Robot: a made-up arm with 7 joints.
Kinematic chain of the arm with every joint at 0, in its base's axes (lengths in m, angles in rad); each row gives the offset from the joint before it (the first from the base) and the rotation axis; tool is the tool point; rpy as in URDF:
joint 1: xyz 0.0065 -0.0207 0.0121 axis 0 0.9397 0.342
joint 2: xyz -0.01 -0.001 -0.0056 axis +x
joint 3: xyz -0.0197 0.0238 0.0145 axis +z
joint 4: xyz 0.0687 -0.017 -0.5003 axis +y
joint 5: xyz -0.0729 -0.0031 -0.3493 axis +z
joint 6: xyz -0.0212 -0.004 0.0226 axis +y
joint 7: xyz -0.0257 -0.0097 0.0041 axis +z
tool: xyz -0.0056 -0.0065 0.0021 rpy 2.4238 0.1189 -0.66
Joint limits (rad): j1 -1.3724..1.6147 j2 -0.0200..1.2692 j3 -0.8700..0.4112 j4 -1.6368..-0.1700 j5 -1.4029..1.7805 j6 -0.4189..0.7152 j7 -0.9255..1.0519
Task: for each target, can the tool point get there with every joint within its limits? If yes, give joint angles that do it. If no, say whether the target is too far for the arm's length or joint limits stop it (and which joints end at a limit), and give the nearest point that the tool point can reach.
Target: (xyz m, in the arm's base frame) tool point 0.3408 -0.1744 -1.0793
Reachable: no: too far | nearest point 0.2547 -0.1284 -0.7959 | short by 0.300 m
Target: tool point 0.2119 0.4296 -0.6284
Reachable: yes | joints -0.0376 0.8363 -0.7608 -1.0203 -0.6859 -0.3151 -0.3311
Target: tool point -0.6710 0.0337 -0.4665
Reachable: yes | joints 1.0658 0.1720 0.1016 -0.5013 -0.7901 0.1836 0.1796
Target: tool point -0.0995 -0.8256 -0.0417
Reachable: no: joint limits stop it (at a limit: joint 1, joint 2, joint 3, joint 4) | nearest point -0.3730 -0.4380 -0.3033 | short by 0.542 m
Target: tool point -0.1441 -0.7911 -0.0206
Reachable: no: joint limits stop it (at a limit: joint 1, joint 2, joint 3, joint 4) | nearest point -0.3753 -0.4377 -0.3008 | short by 0.507 m
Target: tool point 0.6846 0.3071 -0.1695
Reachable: yes | joints -0.8983 0.9178 -0.4587 -1.0470 0.7904 0.2321 -0.1939
